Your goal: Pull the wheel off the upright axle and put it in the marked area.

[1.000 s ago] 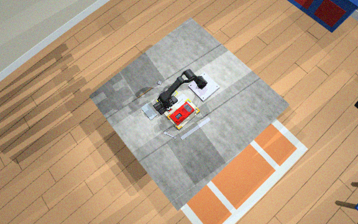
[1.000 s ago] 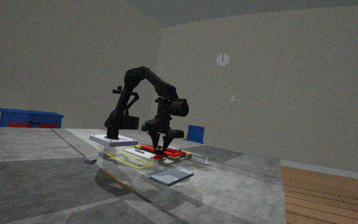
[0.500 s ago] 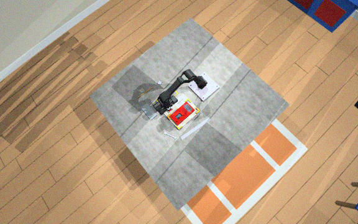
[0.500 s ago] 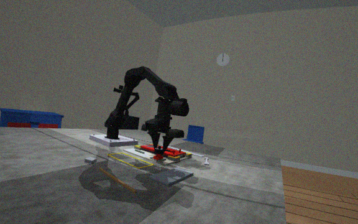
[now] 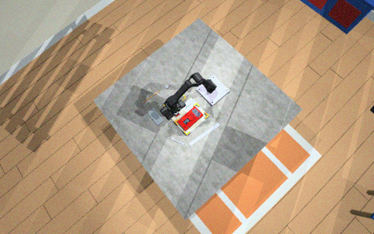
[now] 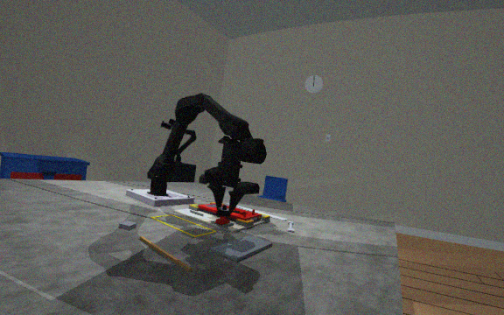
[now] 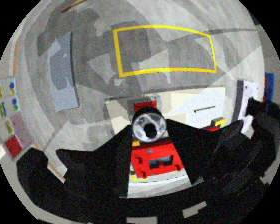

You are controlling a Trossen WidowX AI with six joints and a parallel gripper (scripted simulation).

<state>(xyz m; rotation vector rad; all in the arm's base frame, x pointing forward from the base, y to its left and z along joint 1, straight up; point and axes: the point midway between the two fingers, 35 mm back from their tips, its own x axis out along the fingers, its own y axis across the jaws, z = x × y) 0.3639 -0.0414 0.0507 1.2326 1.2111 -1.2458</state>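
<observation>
The wheel lies right at my gripper tip. Also, from my gripper tip: axle (10 mm below); then wooden stick (280 mm to the right, 60 mm ahead, 40 mm below); then small grey cube (250 mm to the right, 110 mm behind, 40 mm below).
</observation>
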